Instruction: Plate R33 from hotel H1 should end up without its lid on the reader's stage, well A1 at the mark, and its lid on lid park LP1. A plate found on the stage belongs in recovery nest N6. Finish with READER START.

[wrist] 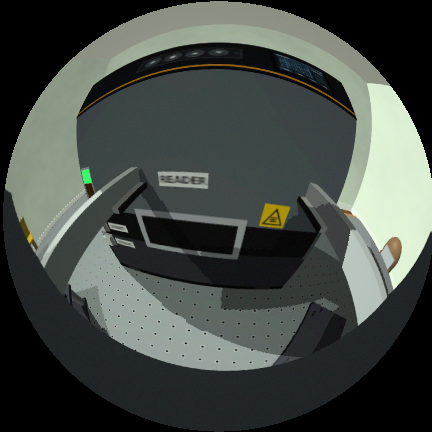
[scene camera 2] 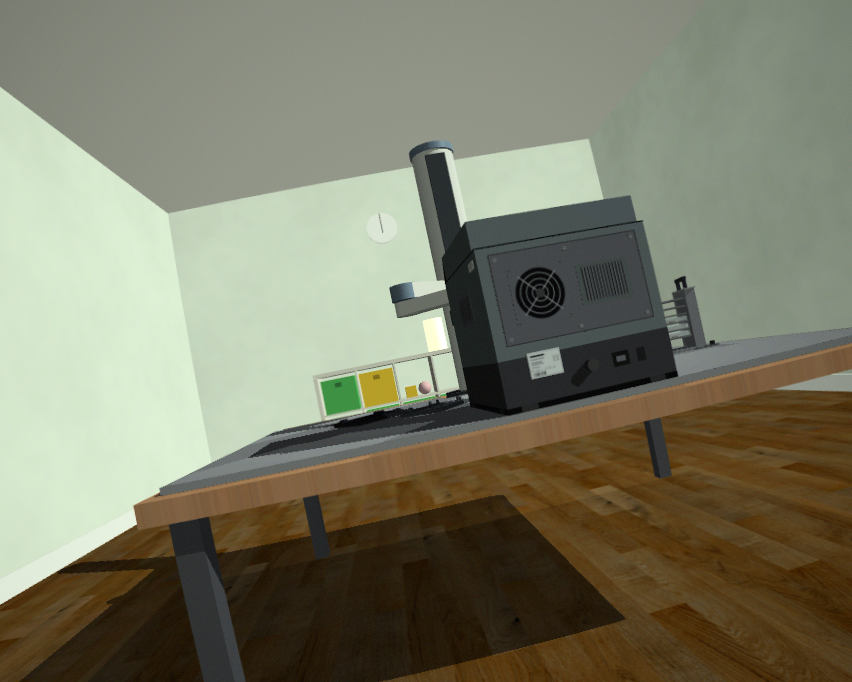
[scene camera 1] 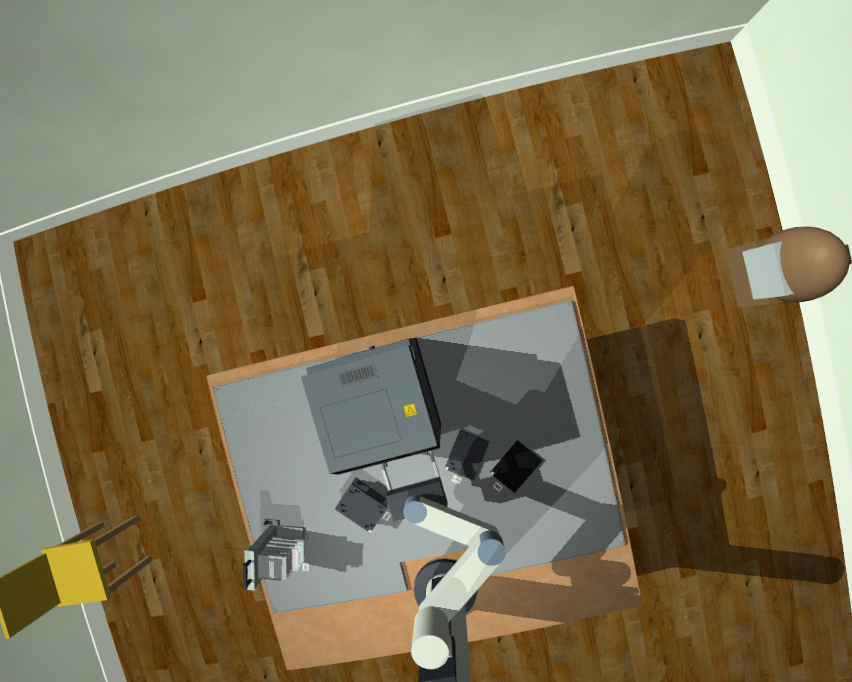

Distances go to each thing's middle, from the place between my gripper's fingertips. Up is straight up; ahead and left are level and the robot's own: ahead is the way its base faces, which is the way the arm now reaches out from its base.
Labels:
My hand is 4 cm to the right of the stage door [wrist: 210, 237] and 7 cm above it.

